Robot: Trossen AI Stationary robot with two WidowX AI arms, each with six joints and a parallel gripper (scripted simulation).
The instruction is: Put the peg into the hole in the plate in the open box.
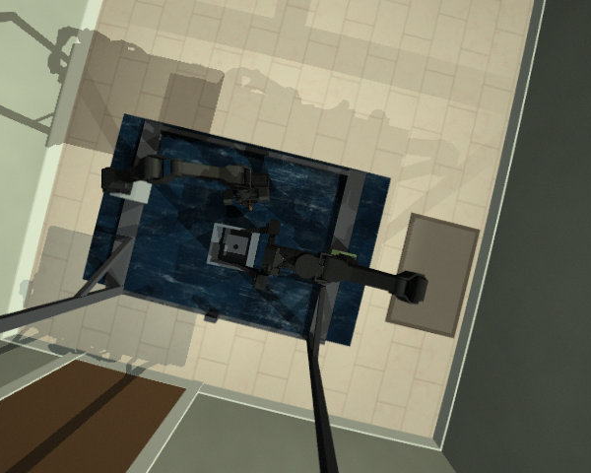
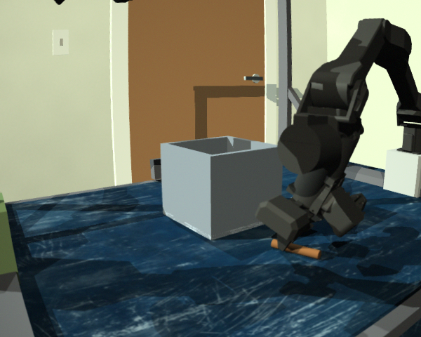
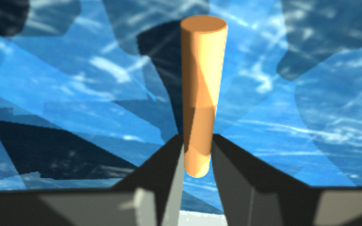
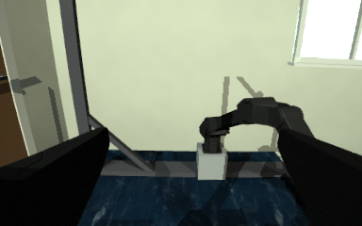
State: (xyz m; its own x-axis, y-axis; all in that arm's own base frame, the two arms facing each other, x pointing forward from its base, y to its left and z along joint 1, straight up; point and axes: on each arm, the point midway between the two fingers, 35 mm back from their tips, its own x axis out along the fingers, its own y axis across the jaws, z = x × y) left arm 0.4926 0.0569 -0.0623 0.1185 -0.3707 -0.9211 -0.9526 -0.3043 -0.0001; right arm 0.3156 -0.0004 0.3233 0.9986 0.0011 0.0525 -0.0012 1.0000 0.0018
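My left hand is 3 cm above the orange peg and 1 cm short of it. Also, from my left hand: grey plate 19 cm behind, 2 cm to the right, 1 cm above.
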